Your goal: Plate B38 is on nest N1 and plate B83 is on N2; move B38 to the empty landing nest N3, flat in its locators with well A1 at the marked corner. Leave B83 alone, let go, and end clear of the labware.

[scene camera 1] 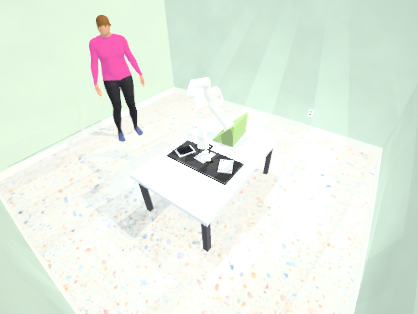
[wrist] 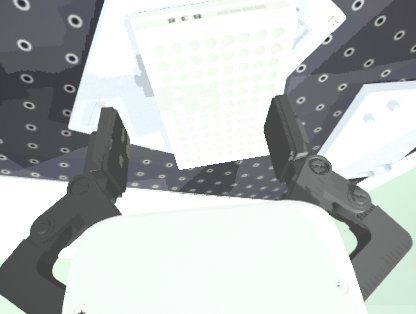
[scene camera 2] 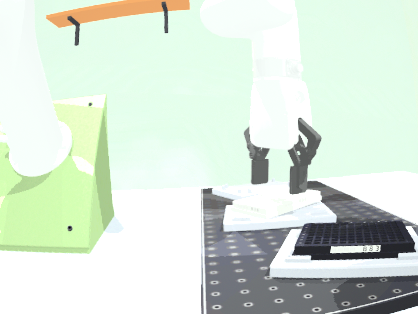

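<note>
White plate B38 (scene camera 2: pixel 275 204) (wrist: pixel 220 90) sits turned askew on white nest N1 (scene camera 2: pixel 280 221) (wrist: pixel 107 65), its label at the top in the wrist view; it looks tilted in scene camera 2. My gripper (scene camera 2: pixel 279 187) (wrist: pixel 196 117) is open and empty, low over the plate. In the wrist view its fingers stand either side of the plate's near part, with a wider gap at the left finger. Black plate B83 (scene camera 1: pixel 185 149) (scene camera 2: pixel 357 236) sits on nest N2 (scene camera 2: pixel 345 270). Empty nest N3 (scene camera 1: pixel 226 166) (scene camera 2: pixel 225 192) (wrist: pixel 372 135) is on N1's other side. The plate's A1 well cannot be made out.
The nests stand on a black perforated board (scene camera 1: pixel 200 167) (scene camera 2: pixel 240 285) on the white table (scene camera 1: pixel 175 182). A green wedge-shaped block (scene camera 1: pixel 237 132) (scene camera 2: pixel 60 200) stands beside the board. An orange shelf (scene camera 2: pixel 120 10) is on the wall. A person in pink (scene camera 1: pixel 116 57) stands behind the table.
</note>
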